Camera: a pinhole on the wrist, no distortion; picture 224 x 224 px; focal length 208.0 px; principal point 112.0 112.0 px. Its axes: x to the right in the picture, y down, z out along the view. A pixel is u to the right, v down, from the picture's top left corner.
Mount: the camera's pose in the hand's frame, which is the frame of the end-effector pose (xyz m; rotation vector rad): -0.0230 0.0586 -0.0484 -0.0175 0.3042 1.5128
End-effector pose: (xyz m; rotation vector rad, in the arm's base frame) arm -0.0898 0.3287 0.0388 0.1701 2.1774 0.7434
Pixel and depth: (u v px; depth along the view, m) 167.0 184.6 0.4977
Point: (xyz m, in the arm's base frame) 0.2587 0.7344 0.0546
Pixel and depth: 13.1 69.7 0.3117
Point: 0.0523 0.4616 -0.1736
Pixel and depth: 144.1 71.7 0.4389
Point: 0.0442 0.7053 -0.1116
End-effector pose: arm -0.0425 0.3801 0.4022 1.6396 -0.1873 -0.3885
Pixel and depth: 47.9 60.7 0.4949
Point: -0.0282 -0.0919 0.3480
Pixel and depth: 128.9 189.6 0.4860
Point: -0.2808 -0.0171 0.5920
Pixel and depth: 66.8 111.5 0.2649
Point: -0.0914 0.1619 0.4388
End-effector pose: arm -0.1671 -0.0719 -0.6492 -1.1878 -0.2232 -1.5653
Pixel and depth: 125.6 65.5 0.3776
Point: 0.1373 -0.0129 -0.4727
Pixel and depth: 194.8 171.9 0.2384
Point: 0.0924 -0.0041 -0.6863
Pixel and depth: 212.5 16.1 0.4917
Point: 0.3600 -0.1748 -0.4199
